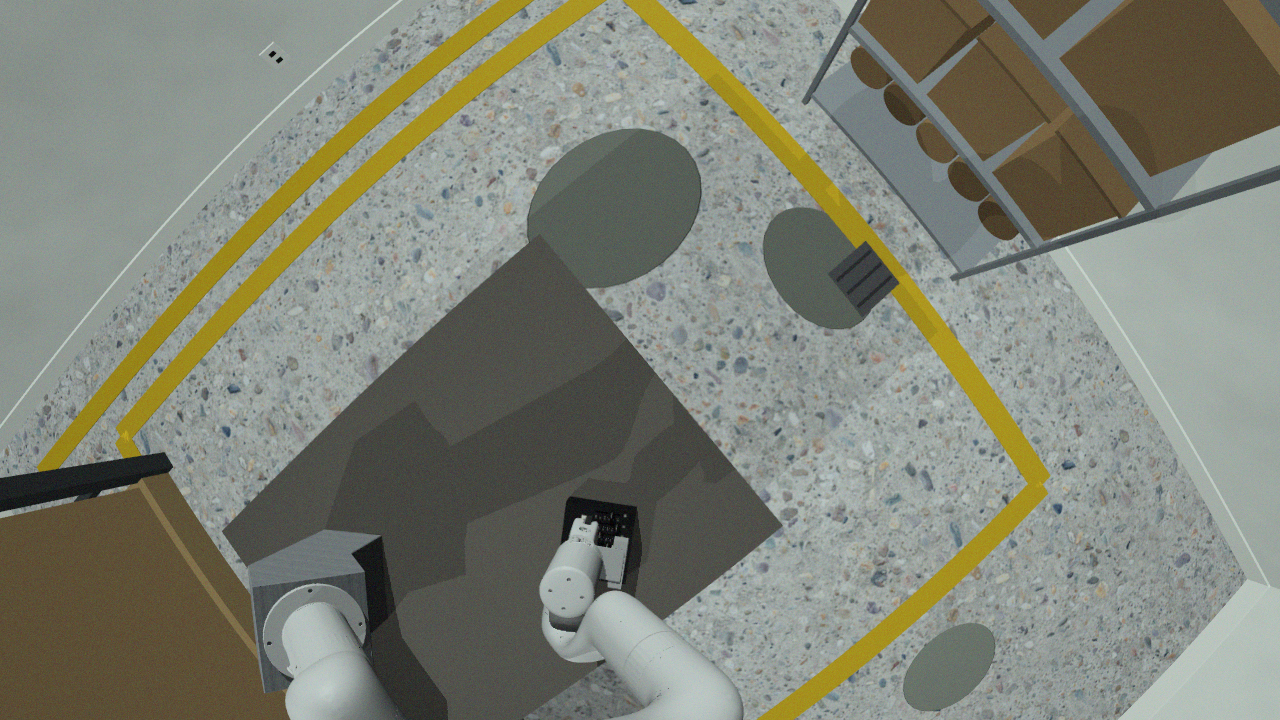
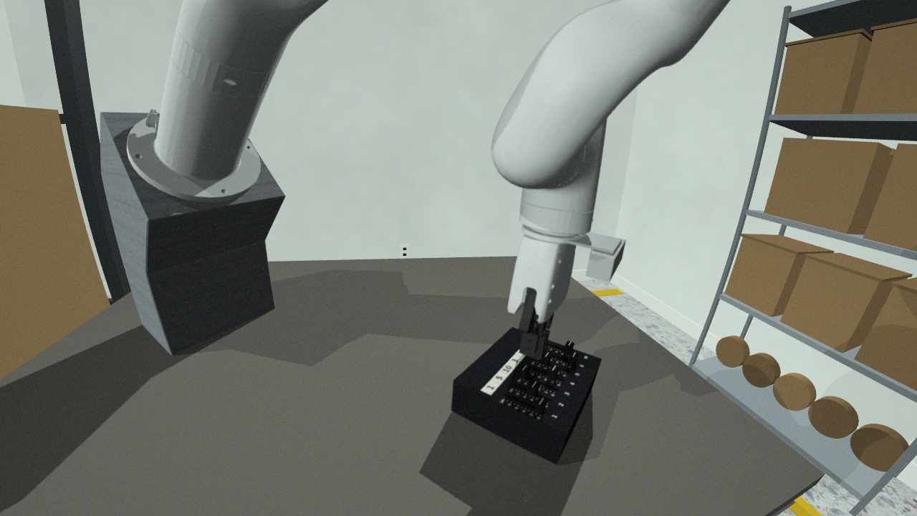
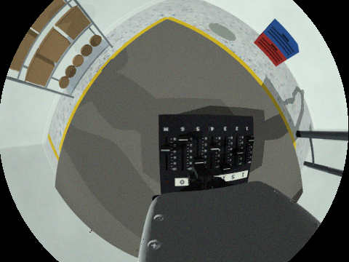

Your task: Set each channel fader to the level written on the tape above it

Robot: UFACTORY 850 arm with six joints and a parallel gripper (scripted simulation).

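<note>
My hand is 6 cm short of the fader knob, 2 cm above it and 1 cm to the left of it.
</note>
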